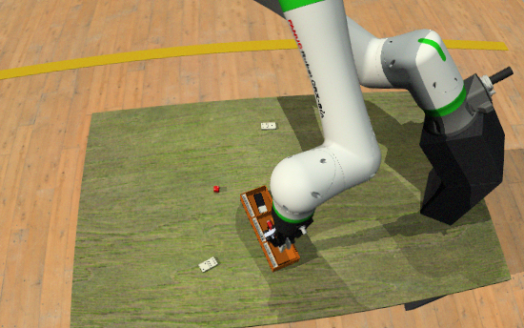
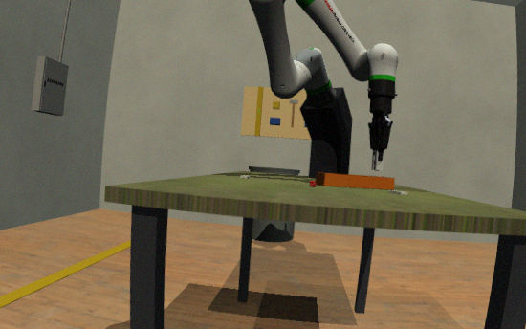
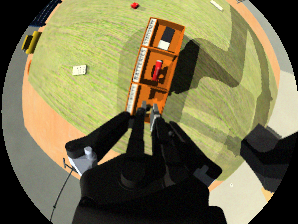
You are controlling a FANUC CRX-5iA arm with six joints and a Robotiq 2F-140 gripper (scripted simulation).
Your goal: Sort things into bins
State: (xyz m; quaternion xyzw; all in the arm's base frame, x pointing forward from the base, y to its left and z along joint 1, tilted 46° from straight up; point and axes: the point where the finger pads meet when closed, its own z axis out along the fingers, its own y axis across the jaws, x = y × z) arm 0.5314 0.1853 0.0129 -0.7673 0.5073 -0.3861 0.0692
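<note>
My hand is 2 cm short of the red cylinder, 8 cm to the left of it and 8 cm above it. Round my hand: orange bin (3 cm ahead, 8 cm to the right, 7 cm below); black-and-white block (4 cm ahead, 16 cm to the right, 8 cm below); small brass ring (3 cm below).
</note>
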